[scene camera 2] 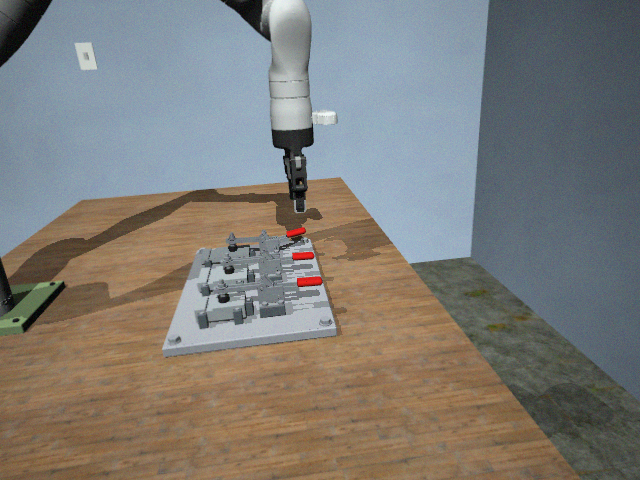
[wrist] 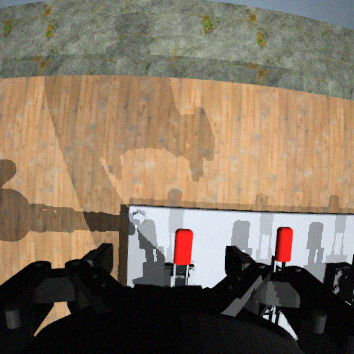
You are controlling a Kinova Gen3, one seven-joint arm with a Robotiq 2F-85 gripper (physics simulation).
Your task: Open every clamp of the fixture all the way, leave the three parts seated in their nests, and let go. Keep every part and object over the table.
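Places are measured from the arm's base along level axes (x ahead, y left, z up), in millimetres.
Where they show: gripper, fingertip midpoint: (scene camera 2: 297, 205) (wrist: 168, 257).
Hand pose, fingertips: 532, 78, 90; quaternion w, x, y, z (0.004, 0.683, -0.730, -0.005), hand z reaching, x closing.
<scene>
After its pixels a point has its place, as x, y, z.
A light grey fixture plate (scene camera 2: 253, 335) {413, -206, -1} (wrist: 150, 210) {554, 100, -1} on the table bears three grey toggle clamps with red handles. The far handle (scene camera 2: 296, 232) {522, 57, 43} (wrist: 183, 247) {523, 64, 45} slopes slightly up; the middle handle (scene camera 2: 302, 255) {513, -51, 40} (wrist: 284, 244) {516, -43, 41} and near handle (scene camera 2: 309, 281) {503, -161, 44} lie about level. All three clamp arms reach across grey parts, with black-tipped spindles over them. The near part (scene camera 2: 225, 311) {379, -162, 18} sits between dark nest blocks; the other two are partly hidden by clamps. My gripper (scene camera 2: 299, 207) {532, 78, 90} (wrist: 168, 257) {532, 78, 90} is open and empty, pointing down above and behind the far handle; in the wrist view that handle shows between the fingertips.
The wooden table (scene camera 2: 361, 403) {518, -357, -16} (wrist: 280, 150) {623, -73, -16} ends at the right in scene camera 2, with the stone floor (scene camera 2: 496, 310) (wrist: 175, 35) below. A green base plate (scene camera 2: 38, 304) {82, 1, -2} with a dark post stands at the left. The other clamps stand beside the far one.
</scene>
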